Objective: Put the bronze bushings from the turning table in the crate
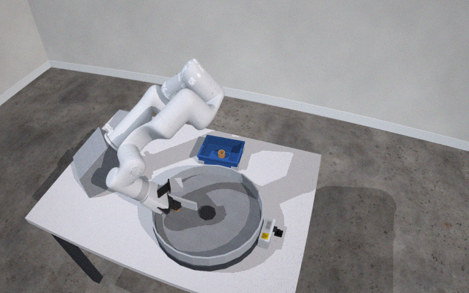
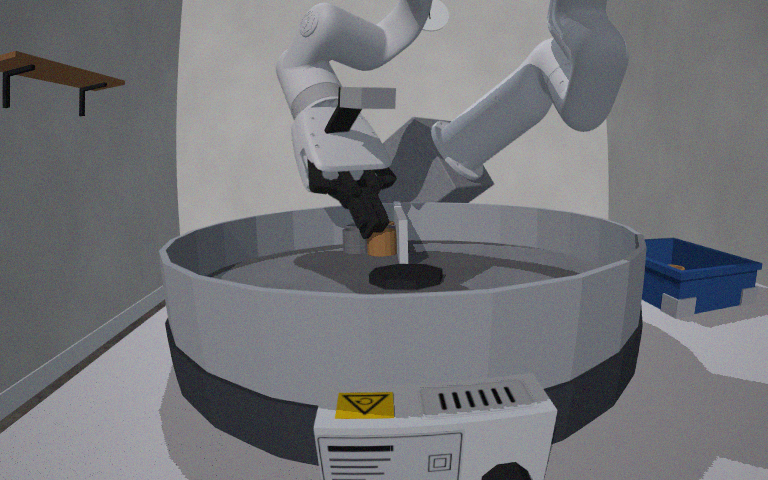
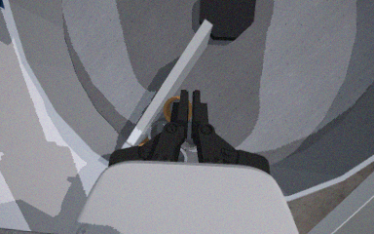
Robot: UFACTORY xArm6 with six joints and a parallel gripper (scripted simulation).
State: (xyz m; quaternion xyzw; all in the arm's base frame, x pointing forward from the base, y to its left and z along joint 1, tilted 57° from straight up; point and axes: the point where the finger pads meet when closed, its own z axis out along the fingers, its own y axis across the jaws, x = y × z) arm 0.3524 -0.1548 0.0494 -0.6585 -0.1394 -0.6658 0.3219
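My gripper is now 4 cm past the blue crate, 39 cm to the right of it and 7 cm above it. The rest, counted from my hand: turning table 10 cm ahead, 6 cm to the left, 4 cm below.
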